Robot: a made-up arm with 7 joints. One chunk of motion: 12 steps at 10 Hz.
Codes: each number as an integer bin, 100 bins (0 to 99) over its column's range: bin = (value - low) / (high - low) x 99, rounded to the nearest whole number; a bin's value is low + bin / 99 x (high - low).
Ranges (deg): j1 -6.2..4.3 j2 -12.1..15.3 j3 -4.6..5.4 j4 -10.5..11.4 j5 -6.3..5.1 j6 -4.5..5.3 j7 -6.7..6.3
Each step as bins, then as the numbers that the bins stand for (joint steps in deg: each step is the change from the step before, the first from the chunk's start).
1 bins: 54 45 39 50 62 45 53
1 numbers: -0.473 0.355 -0.661 0.561 0.839 -0.045 0.260
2 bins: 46 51 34 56 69 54 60
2 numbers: -1.321 2.015 -1.166 1.888 1.645 0.845 1.179
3 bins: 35 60 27 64 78 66 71
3 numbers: -2.488 4.506 -1.873 3.658 2.682 2.033 2.623
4 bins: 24 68 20 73 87 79 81
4 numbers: -3.655 6.720 -2.580 5.648 3.718 3.320 3.936
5 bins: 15 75 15 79 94 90 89
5 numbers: -4.609 8.658 -3.085 6.976 4.524 4.409 4.987
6 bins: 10 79 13 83 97 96 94
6 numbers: -5.139 9.765 -3.287 7.861 4.870 5.003 5.643
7 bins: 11 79 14 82 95 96 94
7 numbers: -5.033 9.765 -3.186 7.639 4.639 5.003 5.643
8 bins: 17 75 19 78 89 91 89
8 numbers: -4.397 8.658 -2.681 6.755 3.948 4.508 4.987
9 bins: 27 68 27 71 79 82 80
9 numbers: -3.336 6.720 -1.873 5.206 2.797 3.617 3.805
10 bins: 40 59 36 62 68 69 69
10 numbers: -1.958 4.229 -0.964 3.215 1.530 2.330 2.361
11 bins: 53 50 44 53 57 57 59
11 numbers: -0.579 1.738 -0.156 1.224 0.264 1.142 1.047
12 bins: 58 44 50 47 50 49 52
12 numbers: -0.048 0.078 0.451 -0.103 -0.542 0.351 0.128
